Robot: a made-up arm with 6 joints.
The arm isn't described. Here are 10 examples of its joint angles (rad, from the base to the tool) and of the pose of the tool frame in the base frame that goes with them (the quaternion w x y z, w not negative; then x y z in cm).
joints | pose
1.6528 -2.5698 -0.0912 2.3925 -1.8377 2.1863 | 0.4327 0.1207 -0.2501 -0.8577 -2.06 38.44 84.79
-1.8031 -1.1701 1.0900 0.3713 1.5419 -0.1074 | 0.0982 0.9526 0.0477 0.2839 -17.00 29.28 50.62
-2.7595 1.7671 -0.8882 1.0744 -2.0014 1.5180 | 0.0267 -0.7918 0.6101 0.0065 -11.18 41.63 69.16
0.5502 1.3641 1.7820 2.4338 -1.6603 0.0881 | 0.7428 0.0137 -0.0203 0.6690 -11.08 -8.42 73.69
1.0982 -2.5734 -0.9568 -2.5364 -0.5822 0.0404 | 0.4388 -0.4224 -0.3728 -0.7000 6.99 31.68 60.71
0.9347 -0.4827 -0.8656 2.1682 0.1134 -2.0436 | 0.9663 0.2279 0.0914 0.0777 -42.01 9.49 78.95
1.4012 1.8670 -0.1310 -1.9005 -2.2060 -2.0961 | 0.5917 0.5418 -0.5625 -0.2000 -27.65 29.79 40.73
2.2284 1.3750 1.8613 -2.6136 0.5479 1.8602 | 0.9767 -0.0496 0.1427 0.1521 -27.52 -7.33 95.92
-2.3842 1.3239 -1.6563 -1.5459 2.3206 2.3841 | 0.5691 -0.3353 -0.6593 0.3593 2.20 3.29 71.53
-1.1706 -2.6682 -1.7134 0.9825 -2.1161 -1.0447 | 0.6561 0.1089 0.7202 -0.1975 -10.75 8.59 96.78
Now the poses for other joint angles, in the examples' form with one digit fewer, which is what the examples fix.
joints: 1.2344 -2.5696 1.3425 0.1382 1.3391 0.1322
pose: 0.163 -0.315 -0.035 -0.934 2.7 40.7 77.6
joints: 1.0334 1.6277 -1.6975 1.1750 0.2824 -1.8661
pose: 0.028 -0.273 -0.530 -0.803 6.6 16.7 56.6
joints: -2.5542 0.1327 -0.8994 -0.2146 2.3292 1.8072
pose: 0.672 -0.523 0.502 -0.151 -19.1 25.3 91.3
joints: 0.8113 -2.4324 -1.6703 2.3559 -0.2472 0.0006
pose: 0.017 0.233 -0.414 -0.879 5.9 29.6 90.1
